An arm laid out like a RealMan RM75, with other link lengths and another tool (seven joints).
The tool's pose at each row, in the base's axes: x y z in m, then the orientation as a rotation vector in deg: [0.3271, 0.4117, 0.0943, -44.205, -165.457, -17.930]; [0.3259, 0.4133, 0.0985, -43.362, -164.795, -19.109]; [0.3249, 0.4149, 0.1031, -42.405, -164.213, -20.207]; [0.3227, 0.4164, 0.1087, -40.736, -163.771, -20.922]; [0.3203, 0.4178, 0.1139, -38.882, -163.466, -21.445]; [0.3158, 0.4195, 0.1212, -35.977, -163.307, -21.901]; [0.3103, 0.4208, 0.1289, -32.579, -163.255, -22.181]
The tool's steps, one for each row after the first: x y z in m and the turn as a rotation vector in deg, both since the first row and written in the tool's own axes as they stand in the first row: [0.0026, 0.0014, -0.0036, -0.583, 0.954, -0.407]; [0.0050, 0.0030, -0.0076, -1.122, 1.853, -0.906]; [0.0087, 0.0041, -0.0125, -1.360, 2.799, -1.867]; [0.0124, 0.0050, -0.0170, -1.478, 3.644, -2.977]; [0.0184, 0.0053, -0.0234, -1.479, 4.617, -4.794]; [0.0251, 0.0049, -0.0301, -1.344, 5.561, -6.961]
